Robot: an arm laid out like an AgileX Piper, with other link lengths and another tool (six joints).
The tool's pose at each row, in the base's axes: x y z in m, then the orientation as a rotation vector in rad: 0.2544, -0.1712, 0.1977, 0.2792, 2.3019, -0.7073; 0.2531, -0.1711, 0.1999, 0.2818, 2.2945, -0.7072; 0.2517, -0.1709, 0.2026, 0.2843, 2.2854, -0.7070; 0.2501, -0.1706, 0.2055, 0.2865, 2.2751, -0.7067; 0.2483, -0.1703, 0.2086, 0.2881, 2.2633, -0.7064; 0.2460, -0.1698, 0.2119, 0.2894, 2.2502, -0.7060; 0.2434, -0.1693, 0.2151, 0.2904, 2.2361, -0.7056; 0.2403, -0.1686, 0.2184, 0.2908, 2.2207, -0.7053; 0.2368, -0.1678, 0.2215, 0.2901, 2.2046, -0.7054; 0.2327, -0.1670, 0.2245, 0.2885, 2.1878, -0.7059
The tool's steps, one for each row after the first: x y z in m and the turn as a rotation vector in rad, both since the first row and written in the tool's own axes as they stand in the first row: -0.0006, -0.0013, -0.0021, 0.0016, -0.0061, 0.0039; -0.0014, -0.0028, -0.0047, 0.0034, -0.0139, 0.0082; -0.0022, -0.0044, -0.0075, 0.0052, -0.0228, 0.0127; -0.0030, -0.0061, -0.0105, 0.0070, -0.0333, 0.0172; -0.0036, -0.0079, -0.0141, 0.0089, -0.0451, 0.0220; -0.0039, -0.0098, -0.0178, 0.0108, -0.0579, 0.0268; -0.0038, -0.0117, -0.0219, 0.0129, -0.0721, 0.0316; -0.0034, -0.0137, -0.0262, 0.0150, -0.0872, 0.0357; -0.0025, -0.0158, -0.0308, 0.0173, -0.1032, 0.0393
